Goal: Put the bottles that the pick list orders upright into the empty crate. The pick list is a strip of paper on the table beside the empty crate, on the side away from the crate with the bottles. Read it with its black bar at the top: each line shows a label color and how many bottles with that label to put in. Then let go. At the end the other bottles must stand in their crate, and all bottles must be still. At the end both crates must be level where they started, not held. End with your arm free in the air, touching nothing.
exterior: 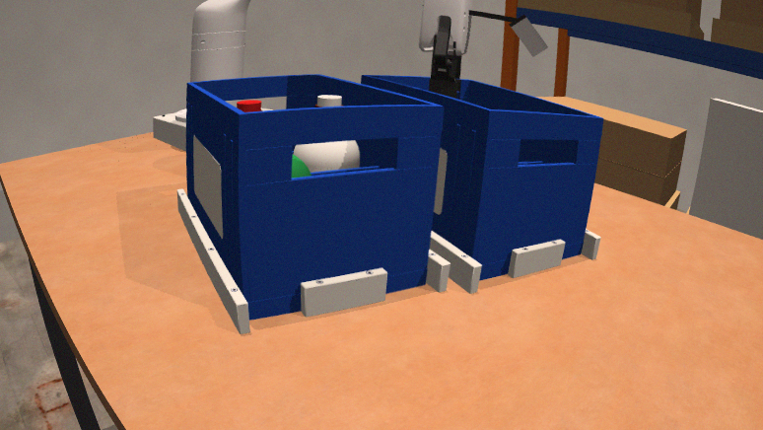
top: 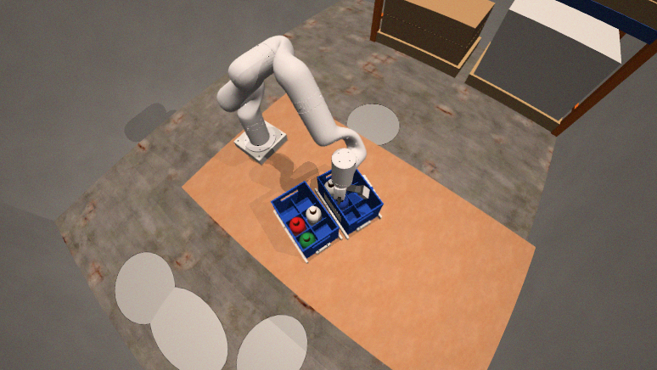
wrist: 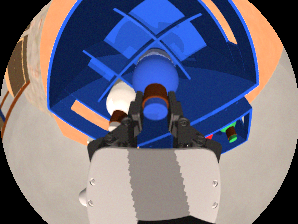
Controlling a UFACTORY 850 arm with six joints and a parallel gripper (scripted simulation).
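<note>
Now: hand 7 cm above the blue-label bottle. Also, from my hand: white-label bottle: 6 cm behind, 12 cm to the right, 8 cm below; green bottle: 1 cm behind, 24 cm to the right, 8 cm below; red bottle: 9 cm behind, 21 cm to the right, 8 cm below.
</note>
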